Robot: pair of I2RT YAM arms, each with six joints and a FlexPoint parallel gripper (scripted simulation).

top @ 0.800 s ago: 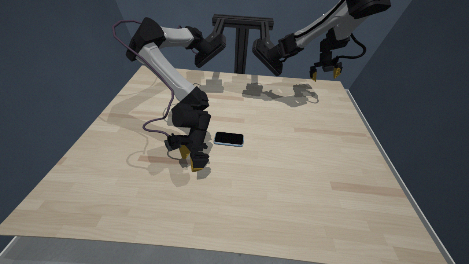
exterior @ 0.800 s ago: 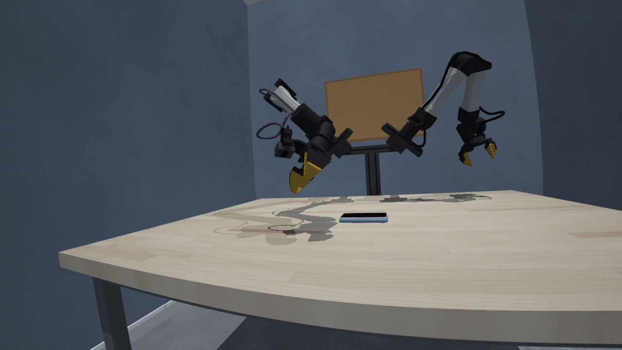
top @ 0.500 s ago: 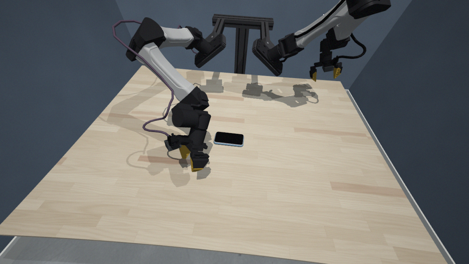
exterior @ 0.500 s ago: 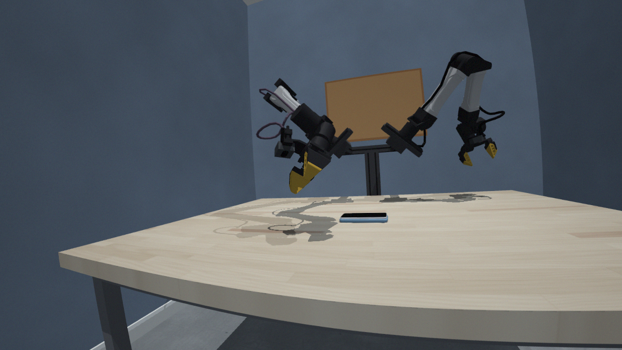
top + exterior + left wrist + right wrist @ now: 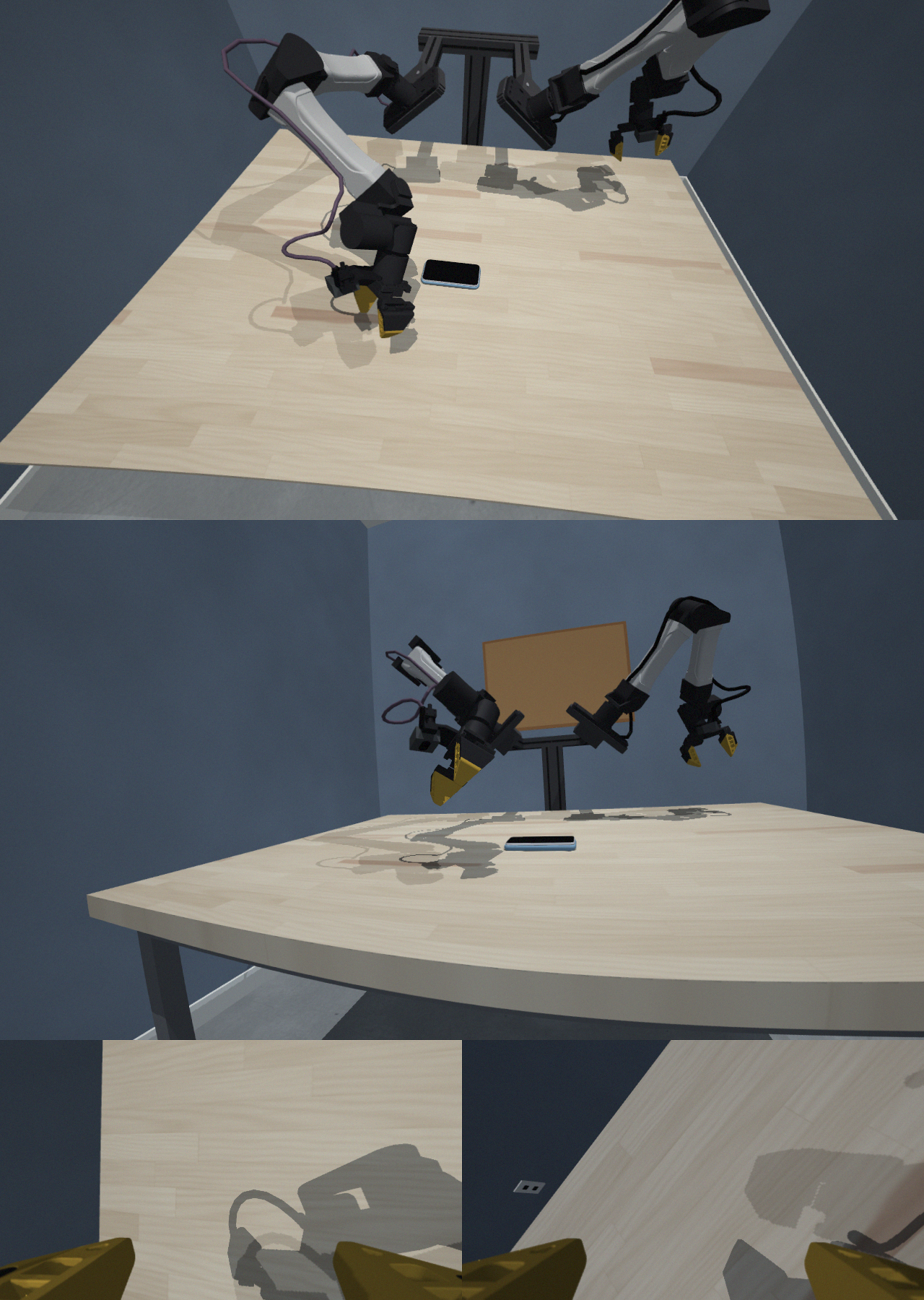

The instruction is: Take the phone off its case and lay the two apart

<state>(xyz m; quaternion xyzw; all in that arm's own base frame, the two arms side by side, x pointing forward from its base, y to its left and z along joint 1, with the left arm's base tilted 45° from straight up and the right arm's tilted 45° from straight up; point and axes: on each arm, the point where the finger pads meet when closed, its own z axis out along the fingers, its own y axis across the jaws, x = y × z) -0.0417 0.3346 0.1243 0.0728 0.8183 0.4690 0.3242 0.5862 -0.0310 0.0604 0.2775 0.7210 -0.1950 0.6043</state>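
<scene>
Now: left hand 48 cm to the left of the black phone, 40 cm short of it and 16 cm above it.
</scene>
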